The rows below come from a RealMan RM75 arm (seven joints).
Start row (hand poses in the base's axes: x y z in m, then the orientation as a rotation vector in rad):
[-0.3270, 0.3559, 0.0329, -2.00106, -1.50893, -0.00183]
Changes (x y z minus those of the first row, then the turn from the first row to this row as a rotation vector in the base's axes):
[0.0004, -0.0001, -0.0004, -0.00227, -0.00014, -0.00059]
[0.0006, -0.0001, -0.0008, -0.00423, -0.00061, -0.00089]
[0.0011, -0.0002, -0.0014, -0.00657, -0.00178, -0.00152]
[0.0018, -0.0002, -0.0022, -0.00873, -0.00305, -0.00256]
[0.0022, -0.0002, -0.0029, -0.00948, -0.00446, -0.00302]
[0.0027, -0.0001, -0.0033, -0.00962, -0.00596, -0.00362]
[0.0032, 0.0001, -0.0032, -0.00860, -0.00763, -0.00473]
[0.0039, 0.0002, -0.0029, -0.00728, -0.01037, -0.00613]
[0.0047, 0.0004, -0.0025, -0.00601, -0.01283, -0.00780]
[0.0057, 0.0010, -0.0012, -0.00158, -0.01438, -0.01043]
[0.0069, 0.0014, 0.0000, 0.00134, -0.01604, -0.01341]
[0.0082, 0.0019, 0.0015, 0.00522, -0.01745, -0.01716]
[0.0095, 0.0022, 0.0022, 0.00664, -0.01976, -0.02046]
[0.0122, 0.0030, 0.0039, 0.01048, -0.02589, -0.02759]
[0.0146, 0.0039, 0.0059, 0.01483, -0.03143, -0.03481]
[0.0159, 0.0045, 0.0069, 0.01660, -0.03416, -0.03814]
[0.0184, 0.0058, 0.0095, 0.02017, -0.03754, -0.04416]
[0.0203, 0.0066, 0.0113, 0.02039, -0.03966, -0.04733]
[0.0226, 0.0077, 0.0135, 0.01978, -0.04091, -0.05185]
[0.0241, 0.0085, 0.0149, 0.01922, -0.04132, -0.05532]
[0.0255, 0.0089, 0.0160, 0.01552, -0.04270, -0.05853]
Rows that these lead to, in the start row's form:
[-0.3266, 0.3558, 0.0325, -2.00333, -1.50907, -0.00050]
[-0.3264, 0.3558, 0.0321, -2.00523, -1.50962, 0.00038]
[-0.3259, 0.3557, 0.0315, -2.00788, -1.51038, 0.00072]
[-0.3252, 0.3557, 0.0307, -2.01072, -1.51074, 0.00065]
[-0.3248, 0.3557, 0.0300, -2.01206, -1.51137, -0.00039]
[-0.3243, 0.3558, 0.0296, -2.01305, -1.51175, -0.00203]
[-0.3238, 0.3560, 0.0297, -2.01355, -1.51139, -0.00494]
[-0.3231, 0.3561, 0.0300, -2.01434, -1.51132, -0.00927]
[-0.3223, 0.3563, 0.0304, -2.01528, -1.51082, -0.01339]
[-0.3213, 0.3569, 0.0317, -2.01419, -1.50788, -0.01937]
[-0.3201, 0.3573, 0.0329, -2.01458, -1.50509, -0.02446]
[-0.3188, 0.3578, 0.0344, -2.01471, -1.50108, -0.03034]
[-0.3175, 0.3581, 0.0351, -2.01669, -1.49878, -0.03509]
[-0.3148, 0.3589, 0.0368, -2.02064, -1.49428, -0.04709]
[-0.3124, 0.3598, 0.0388, -2.02405, -1.48914, -0.05890]
[-0.3111, 0.3604, 0.0398, -2.02584, -1.48693, -0.06435]
[-0.3086, 0.3617, 0.0424, -2.02834, -1.48187, -0.07291]
[-0.3067, 0.3625, 0.0442, -2.03107, -1.47988, -0.07653]
[-0.3044, 0.3636, 0.0464, -2.03522, -1.47621, -0.07921]
[-0.3029, 0.3644, 0.0478, -2.03833, -1.47308, -0.08064]
[-0.3015, 0.3648, 0.0489, -2.04403, -1.47169, -0.08062]

